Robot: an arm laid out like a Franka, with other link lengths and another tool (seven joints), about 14 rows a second.
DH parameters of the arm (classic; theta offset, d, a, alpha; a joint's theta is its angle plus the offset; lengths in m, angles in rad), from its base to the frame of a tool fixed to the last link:
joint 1: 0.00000 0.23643 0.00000 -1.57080
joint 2: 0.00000 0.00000 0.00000 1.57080
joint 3: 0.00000 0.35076 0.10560 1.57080
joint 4: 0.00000 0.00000 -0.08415 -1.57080
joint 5: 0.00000 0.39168 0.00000 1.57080
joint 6: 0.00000 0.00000 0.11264 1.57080
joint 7: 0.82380 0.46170 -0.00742 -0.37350
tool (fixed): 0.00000 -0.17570 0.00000 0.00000
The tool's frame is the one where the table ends.
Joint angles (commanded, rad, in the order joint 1, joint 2, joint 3, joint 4, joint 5, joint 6, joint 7), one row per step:
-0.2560 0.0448 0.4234 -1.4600 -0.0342 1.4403 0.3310
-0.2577 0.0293 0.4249 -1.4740 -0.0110 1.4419 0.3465
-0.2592 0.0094 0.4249 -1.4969 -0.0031 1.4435 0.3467
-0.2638 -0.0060 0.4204 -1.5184 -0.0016 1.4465 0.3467
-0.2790 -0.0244 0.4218 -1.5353 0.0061 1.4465 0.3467
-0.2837 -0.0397 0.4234 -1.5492 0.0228 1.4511 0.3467
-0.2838 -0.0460 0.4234 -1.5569 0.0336 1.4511 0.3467
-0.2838 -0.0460 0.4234 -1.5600 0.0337 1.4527 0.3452
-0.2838 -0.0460 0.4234 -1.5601 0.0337 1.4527 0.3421
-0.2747 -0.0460 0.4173 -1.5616 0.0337 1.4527 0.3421
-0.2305 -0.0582 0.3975 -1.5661 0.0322 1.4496 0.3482
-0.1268 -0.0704 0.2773 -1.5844 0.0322 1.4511 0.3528
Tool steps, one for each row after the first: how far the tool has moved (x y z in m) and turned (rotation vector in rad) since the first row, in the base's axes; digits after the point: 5 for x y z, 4 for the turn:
-0.00511 0.00668 0.00251 0.0160 0.0008 -0.0138
-0.01224 0.00839 0.00224 0.0151 0.0038 -0.0148
-0.01668 0.00321 0.00004 0.0096 0.0073 -0.0239
-0.02132 -0.00281 0.00165 0.0098 0.0074 -0.0373
-0.02529 0.00086 0.00398 0.0208 0.0045 -0.0396
-0.02822 0.00416 0.00373 0.0285 0.0077 -0.0392
-0.02841 0.00421 0.00231 0.0285 0.0092 -0.0378
-0.02855 0.00437 0.00227 0.0287 0.0094 -0.0347
-0.02926 0.00612 0.00155 0.0287 0.0108 -0.0318
-0.03606 0.02022 0.00568 0.0236 0.0062 -0.0135
-0.03877 0.00860 0.00494 0.0261 0.0092 -0.0348

